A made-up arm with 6 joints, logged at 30 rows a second.
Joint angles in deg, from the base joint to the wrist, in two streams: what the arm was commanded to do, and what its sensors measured. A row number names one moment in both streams.
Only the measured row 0 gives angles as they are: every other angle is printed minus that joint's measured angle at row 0.
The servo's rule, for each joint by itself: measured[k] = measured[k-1] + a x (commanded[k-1-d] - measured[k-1]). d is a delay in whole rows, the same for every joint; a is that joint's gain. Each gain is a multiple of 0.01, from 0.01 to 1. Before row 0 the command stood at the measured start. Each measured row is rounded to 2 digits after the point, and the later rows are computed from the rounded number. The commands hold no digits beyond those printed.
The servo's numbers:
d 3
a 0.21 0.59 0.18 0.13 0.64 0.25
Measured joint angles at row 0:
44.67 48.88 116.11 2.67 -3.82 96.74
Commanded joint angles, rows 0 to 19:
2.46 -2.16 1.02 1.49 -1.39 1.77
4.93 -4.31 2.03 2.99 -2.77 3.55
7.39 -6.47 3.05 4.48 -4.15 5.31
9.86 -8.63 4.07 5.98 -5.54 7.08
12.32 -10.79 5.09 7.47 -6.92 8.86
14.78 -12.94 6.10 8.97 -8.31 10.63
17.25 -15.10 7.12 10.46 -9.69 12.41
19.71 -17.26 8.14 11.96 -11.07 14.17
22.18 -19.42 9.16 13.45 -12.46 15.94
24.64 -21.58 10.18 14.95 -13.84 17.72
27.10 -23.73 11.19 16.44 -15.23 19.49
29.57 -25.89 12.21 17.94 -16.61 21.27
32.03 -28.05 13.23 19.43 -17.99 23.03
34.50 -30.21 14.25 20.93 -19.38 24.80
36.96 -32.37 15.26 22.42 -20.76 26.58
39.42 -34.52 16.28 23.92 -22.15 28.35
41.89 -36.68 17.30 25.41 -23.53 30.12
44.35 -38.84 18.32 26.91 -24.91 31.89
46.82 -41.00 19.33 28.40 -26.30 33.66
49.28 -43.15 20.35 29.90 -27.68 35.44
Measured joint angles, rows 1 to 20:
0.00 0.00 0.00 0.00 0.00 0.00
0.00 0.00 0.00 0.00 0.00 0.00
0.00 0.00 0.00 0.00 0.00 0.00
0.52 -1.27 0.18 0.19 -0.89 0.44
1.45 -3.06 0.51 0.55 -2.09 1.22
2.70 -5.07 0.97 1.06 -3.41 2.24
4.20 -7.17 1.53 1.70 -4.77 3.45
5.91 -9.31 2.17 2.45 -6.15 4.80
7.77 -11.45 2.88 3.30 -7.53 6.26
9.76 -13.60 3.64 4.23 -8.91 7.80
11.85 -15.76 4.45 5.23 -10.29 9.39
14.02 -17.92 5.30 6.30 -11.68 11.03
16.25 -20.08 6.18 7.42 -13.06 12.70
18.53 -22.23 7.08 8.59 -14.45 14.40
20.85 -24.39 8.00 9.81 -15.83 16.12
23.20 -26.55 8.94 11.06 -17.21 17.85
25.57 -28.71 9.90 12.34 -18.60 19.59
27.96 -30.87 10.86 13.65 -19.98 21.34
30.37 -33.02 11.84 14.99 -21.37 23.09
32.79 -35.18 12.82 16.34 -22.75 24.85

